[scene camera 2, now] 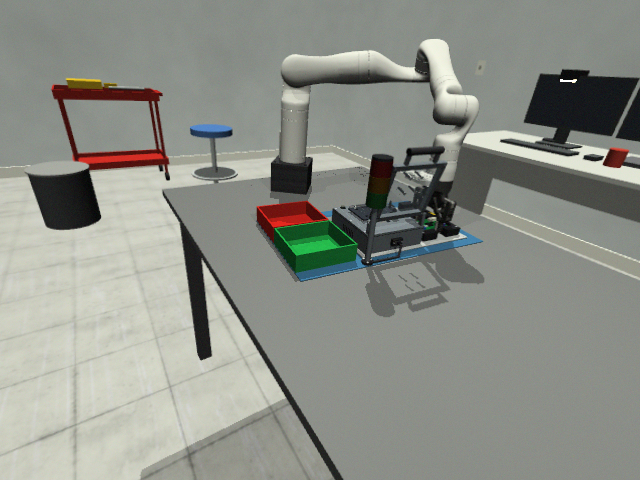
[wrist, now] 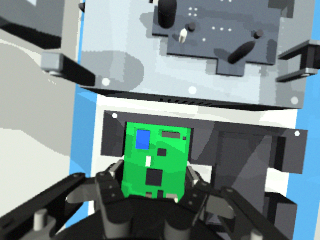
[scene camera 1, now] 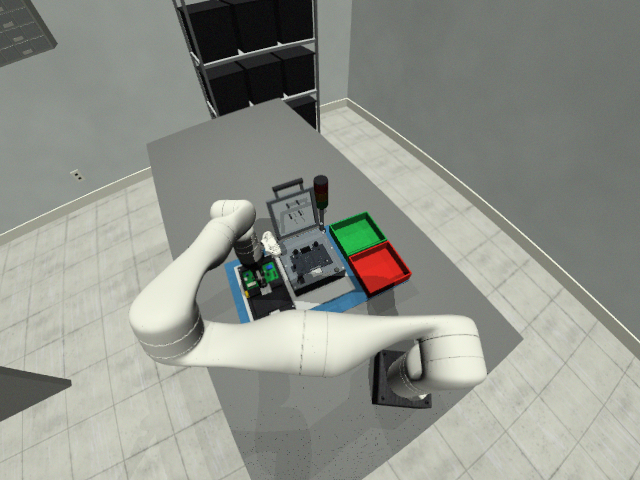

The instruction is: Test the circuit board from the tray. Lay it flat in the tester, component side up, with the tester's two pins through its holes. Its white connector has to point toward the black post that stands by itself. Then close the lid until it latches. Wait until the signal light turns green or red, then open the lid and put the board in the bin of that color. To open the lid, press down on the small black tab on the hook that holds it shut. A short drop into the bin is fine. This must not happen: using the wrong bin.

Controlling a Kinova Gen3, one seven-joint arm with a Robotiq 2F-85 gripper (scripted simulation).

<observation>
The pictures show: my gripper, a red bin, a green bin, a green circuit board and a tester.
</observation>
